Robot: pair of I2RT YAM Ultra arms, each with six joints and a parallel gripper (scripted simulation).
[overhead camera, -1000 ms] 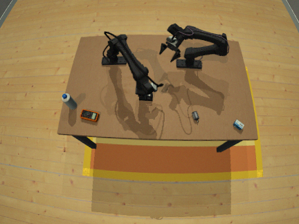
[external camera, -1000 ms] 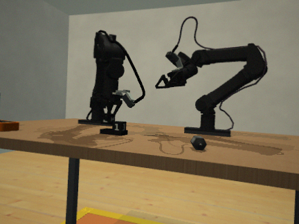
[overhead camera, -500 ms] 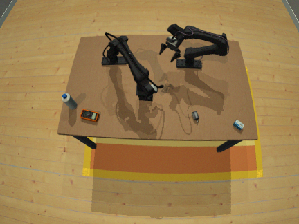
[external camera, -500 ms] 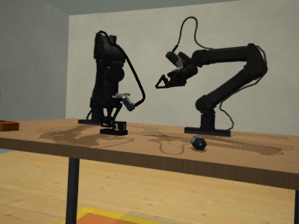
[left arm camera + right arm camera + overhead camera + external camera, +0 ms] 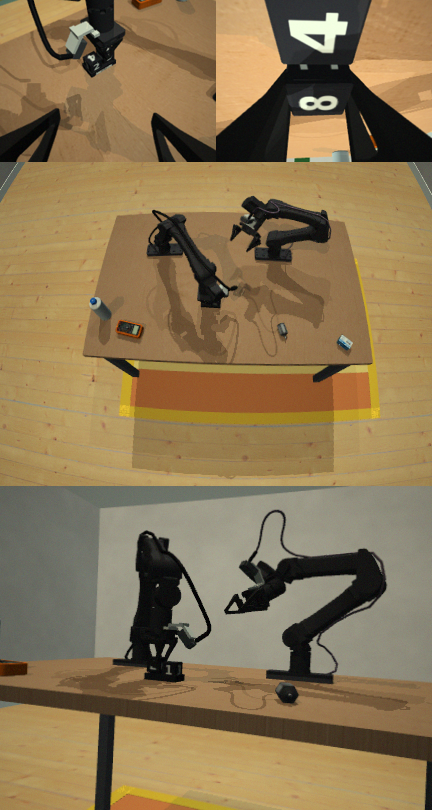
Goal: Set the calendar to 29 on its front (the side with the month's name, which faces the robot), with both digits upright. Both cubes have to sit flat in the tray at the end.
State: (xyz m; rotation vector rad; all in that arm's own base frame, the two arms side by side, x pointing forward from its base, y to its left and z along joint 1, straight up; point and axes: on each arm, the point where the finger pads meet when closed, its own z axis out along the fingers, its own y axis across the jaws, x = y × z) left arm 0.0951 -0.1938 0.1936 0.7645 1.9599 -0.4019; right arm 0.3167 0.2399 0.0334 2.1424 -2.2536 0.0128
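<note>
Right now the black calendar tray is 30 mm below my right hand and 20 mm to the left of it.
</note>
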